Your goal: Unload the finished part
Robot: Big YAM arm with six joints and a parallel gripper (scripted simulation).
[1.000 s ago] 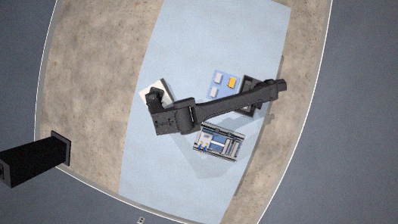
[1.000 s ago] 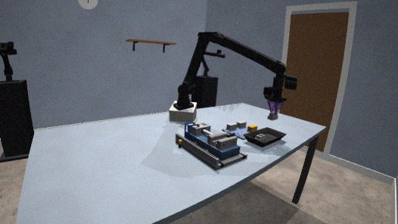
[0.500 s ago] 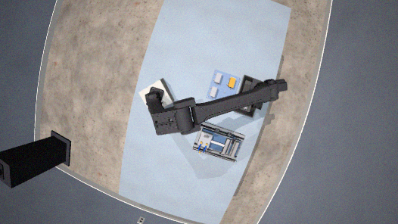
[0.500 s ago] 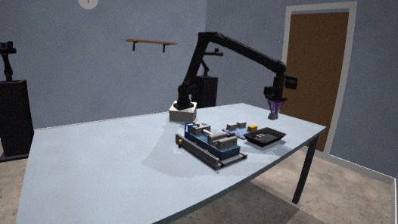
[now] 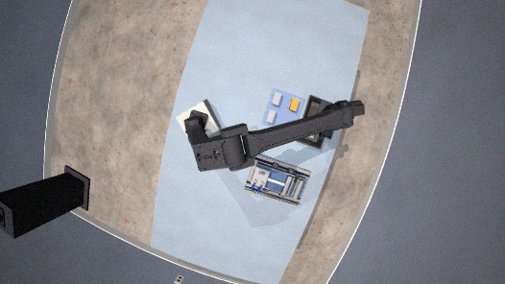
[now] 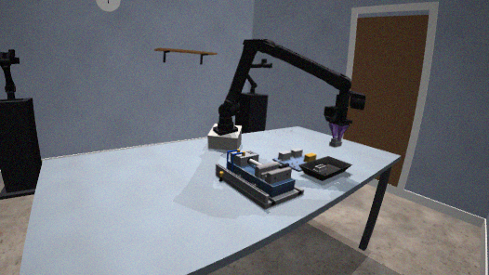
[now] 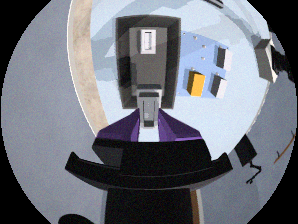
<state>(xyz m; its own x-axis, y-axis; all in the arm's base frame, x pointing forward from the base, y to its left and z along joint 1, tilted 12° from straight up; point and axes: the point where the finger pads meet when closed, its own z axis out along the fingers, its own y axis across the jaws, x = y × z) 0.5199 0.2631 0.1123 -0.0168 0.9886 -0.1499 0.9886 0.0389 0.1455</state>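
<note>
The orange block is 130 mm below my hand, 130 mm behind it and 10 mm to the right of it. The rest, counted from my hand: blue plate 160 mm below, 160 mm behind, 50 mm to the right.
</note>
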